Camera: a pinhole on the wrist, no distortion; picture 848 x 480 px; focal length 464.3 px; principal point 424.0 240.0 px. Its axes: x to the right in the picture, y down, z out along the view. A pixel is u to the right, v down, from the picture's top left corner.
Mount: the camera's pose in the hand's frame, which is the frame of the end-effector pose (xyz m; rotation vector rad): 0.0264 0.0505 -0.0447 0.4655 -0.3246 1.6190
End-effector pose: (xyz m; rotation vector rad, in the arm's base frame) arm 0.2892 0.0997 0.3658 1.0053 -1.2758 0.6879
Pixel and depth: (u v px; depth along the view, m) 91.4 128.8 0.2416
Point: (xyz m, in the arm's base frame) 0.4599 -0.0751 0.4350
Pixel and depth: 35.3 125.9 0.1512
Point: 0.4071 0.0132 0.4217
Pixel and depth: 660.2 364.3 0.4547
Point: 0.0453 -0.3055 0.3077
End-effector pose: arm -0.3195 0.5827 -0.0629 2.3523 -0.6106 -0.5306
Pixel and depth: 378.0 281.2 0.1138
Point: -0.3175 0.5524 -0.1143
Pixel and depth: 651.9 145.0 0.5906
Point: -0.4835 0.1620 -0.5081
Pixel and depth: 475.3 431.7 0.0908
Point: -0.3460 0.5549 -0.0840
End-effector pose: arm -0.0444 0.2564 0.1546 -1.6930 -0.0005 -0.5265
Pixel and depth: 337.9 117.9 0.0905
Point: 0.0169 0.2630 0.1771
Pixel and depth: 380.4 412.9 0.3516
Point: -0.0611 0.5458 0.2563
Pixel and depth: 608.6 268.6 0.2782
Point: 0.0745 0.4808 0.1285
